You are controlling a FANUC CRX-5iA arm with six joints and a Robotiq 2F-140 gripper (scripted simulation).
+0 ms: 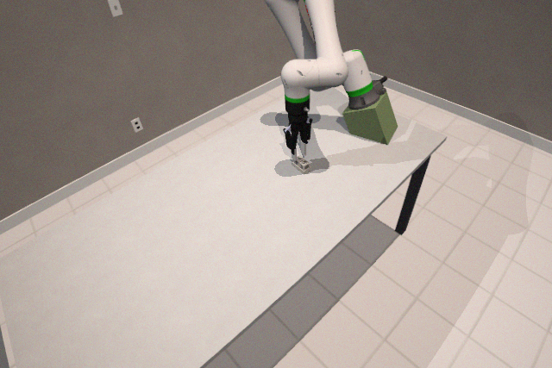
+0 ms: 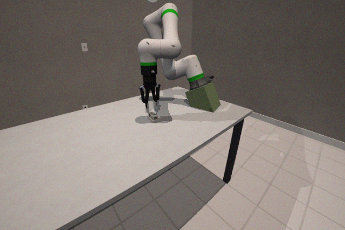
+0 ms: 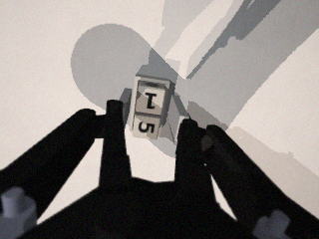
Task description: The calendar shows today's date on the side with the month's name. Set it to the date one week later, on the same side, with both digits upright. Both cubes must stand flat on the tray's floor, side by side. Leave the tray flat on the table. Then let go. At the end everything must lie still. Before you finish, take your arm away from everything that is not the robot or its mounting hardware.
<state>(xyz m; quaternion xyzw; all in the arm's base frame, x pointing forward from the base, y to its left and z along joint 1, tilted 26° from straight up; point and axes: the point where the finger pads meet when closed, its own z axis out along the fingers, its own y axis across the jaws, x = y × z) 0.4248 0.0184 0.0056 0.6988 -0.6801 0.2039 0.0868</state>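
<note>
Now: the white calendar cube 60 mm below my hand.
</note>
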